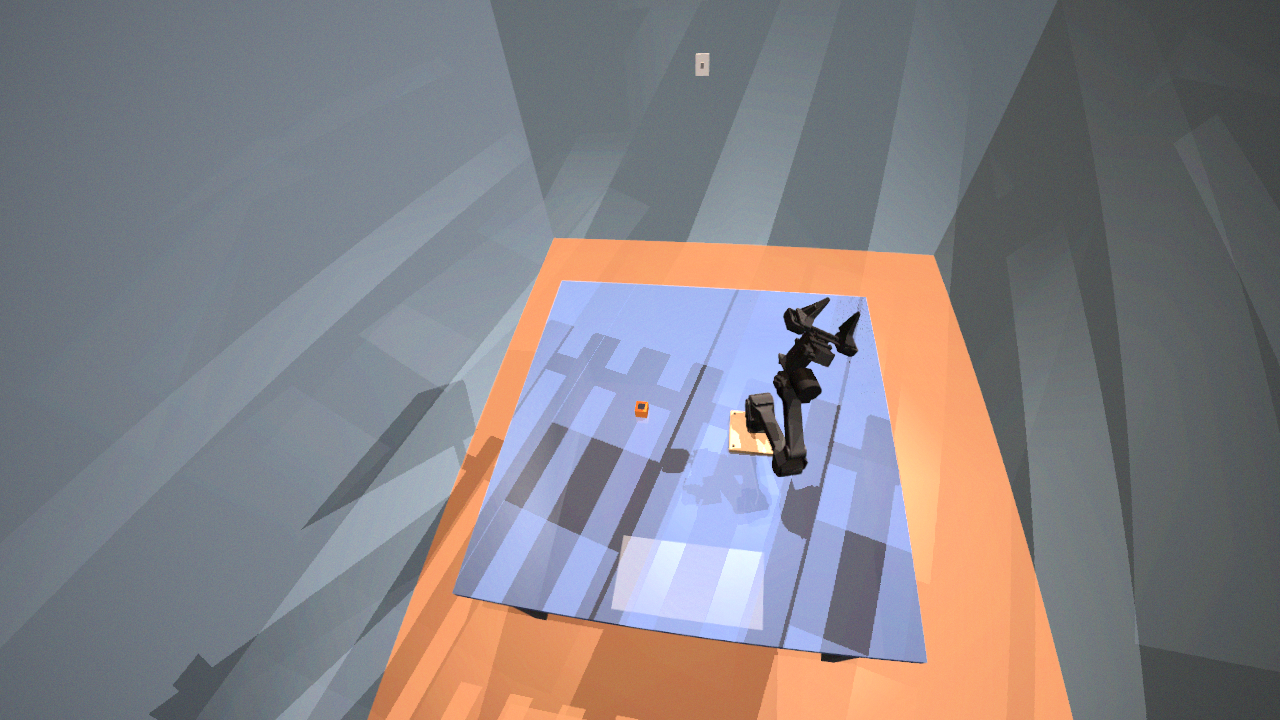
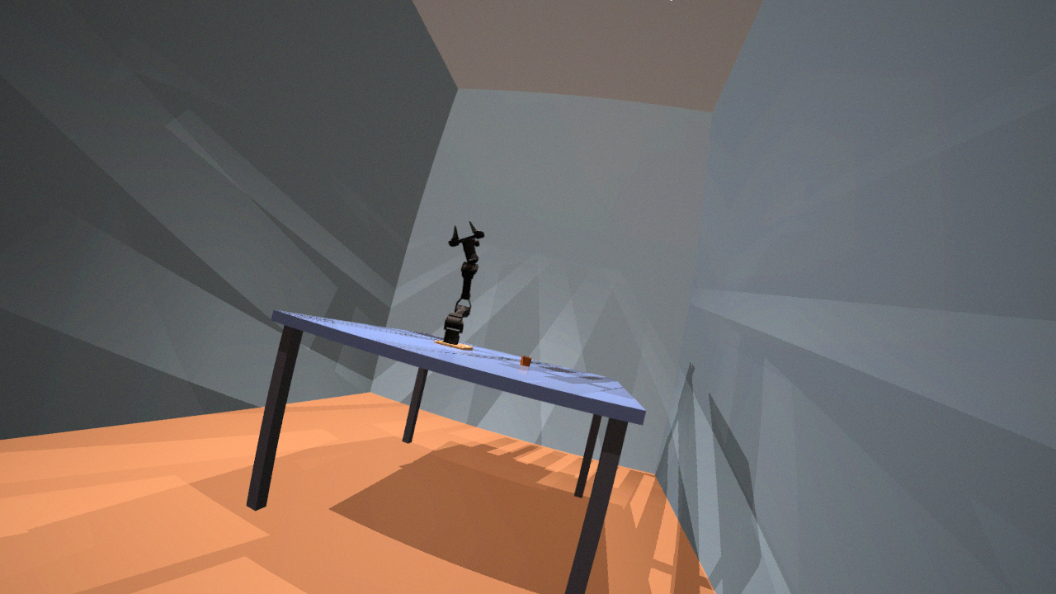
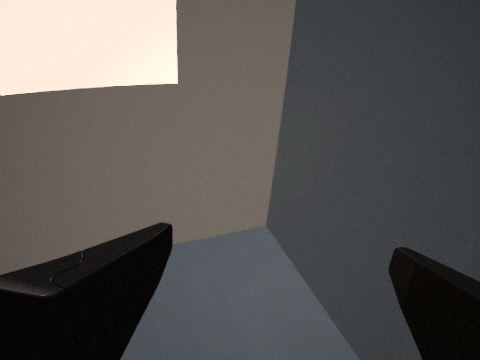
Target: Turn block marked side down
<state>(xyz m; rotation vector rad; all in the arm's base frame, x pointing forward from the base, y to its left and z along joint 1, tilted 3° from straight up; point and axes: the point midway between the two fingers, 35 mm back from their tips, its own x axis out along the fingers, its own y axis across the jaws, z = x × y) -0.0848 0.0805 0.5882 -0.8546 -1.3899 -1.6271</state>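
Now: the block 60 cm below my gripper tip, 50 cm ahead of it and 10 cm to the right of it.
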